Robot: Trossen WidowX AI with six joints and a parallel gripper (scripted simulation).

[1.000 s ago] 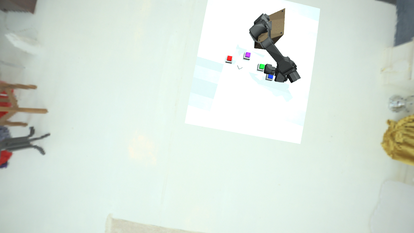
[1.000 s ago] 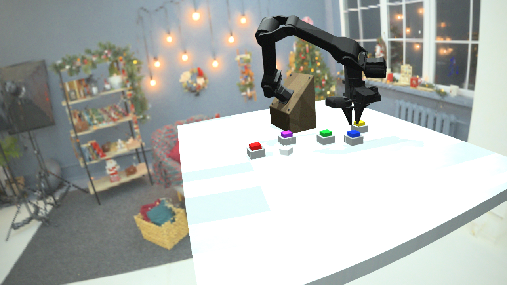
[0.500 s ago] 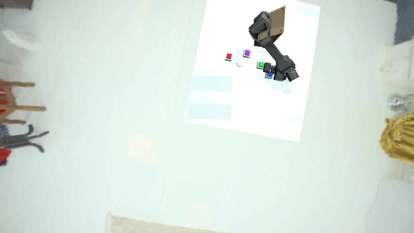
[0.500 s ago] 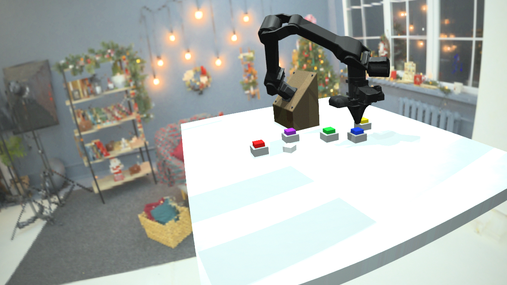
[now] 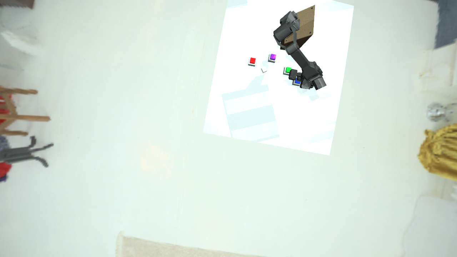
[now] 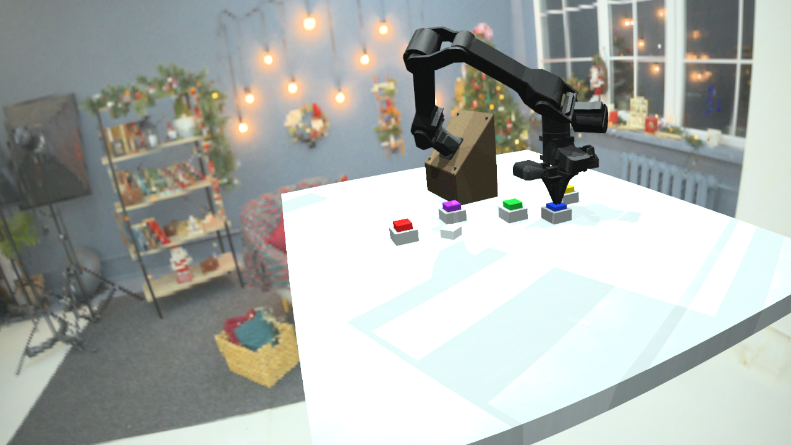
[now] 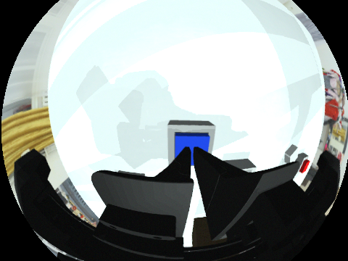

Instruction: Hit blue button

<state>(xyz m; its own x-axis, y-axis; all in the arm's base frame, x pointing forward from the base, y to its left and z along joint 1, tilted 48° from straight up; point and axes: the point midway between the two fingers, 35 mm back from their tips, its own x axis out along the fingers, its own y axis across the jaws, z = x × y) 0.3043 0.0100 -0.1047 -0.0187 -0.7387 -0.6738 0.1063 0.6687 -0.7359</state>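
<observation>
My gripper tip is 1 cm above the blue button. Also, from my gripper tip: green button: 7 cm behind, 7 cm to the right; then purple button: 14 cm behind, 18 cm to the right; then yellow button: 8 cm behind, 10 cm to the left.
</observation>
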